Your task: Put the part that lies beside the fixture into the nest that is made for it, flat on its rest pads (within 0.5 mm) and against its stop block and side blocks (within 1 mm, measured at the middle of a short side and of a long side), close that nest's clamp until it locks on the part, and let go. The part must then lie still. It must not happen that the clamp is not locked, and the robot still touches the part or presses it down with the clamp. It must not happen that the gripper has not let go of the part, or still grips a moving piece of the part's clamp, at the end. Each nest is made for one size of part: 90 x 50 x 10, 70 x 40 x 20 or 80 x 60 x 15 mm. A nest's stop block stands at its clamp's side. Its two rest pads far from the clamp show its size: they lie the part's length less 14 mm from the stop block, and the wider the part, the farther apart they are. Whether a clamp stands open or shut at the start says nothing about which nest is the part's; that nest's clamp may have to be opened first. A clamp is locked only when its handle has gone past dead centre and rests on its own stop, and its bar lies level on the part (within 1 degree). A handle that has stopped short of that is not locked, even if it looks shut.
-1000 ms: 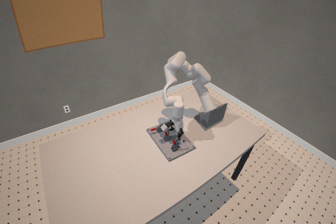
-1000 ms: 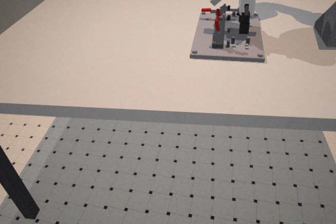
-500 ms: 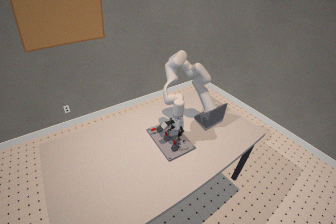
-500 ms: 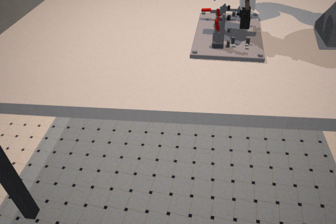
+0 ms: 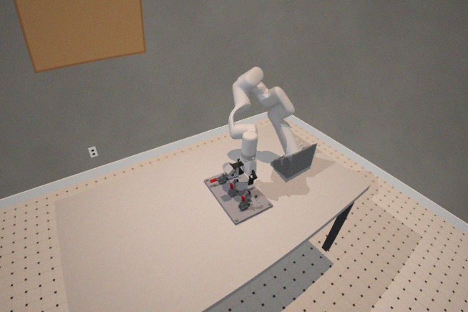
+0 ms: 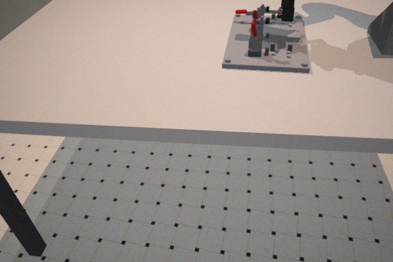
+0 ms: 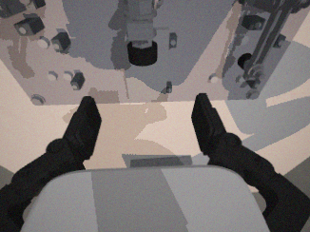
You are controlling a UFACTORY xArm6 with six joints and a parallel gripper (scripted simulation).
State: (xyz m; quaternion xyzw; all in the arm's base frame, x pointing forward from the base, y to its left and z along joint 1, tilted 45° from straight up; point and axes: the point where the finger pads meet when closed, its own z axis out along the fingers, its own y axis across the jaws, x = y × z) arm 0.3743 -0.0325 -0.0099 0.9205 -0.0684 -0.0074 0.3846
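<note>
My hand is 7 cm above the flat grey part. The rest, counted from my hand: grey fixture plate: 5 cm ahead, 1 cm to the right, 9 cm below.
</note>
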